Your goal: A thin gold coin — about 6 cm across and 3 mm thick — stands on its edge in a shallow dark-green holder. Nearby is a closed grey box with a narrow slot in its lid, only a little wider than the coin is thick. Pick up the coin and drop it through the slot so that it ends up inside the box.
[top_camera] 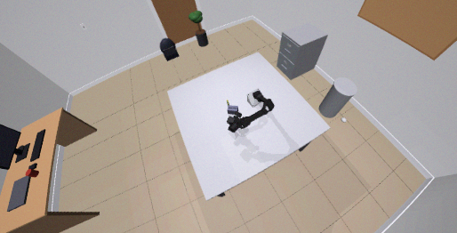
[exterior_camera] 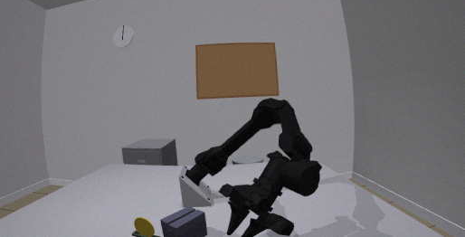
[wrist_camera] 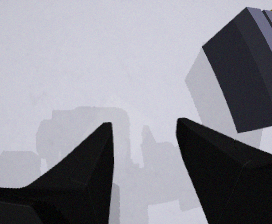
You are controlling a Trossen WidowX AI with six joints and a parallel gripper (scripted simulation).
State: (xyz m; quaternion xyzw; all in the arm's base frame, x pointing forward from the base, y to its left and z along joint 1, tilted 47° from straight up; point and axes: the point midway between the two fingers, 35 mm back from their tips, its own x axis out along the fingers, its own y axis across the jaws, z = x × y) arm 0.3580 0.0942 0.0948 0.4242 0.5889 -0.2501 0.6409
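My gripper tip is now 9 cm past the gold coin, 23 cm to the left of it and 2 cm above it.
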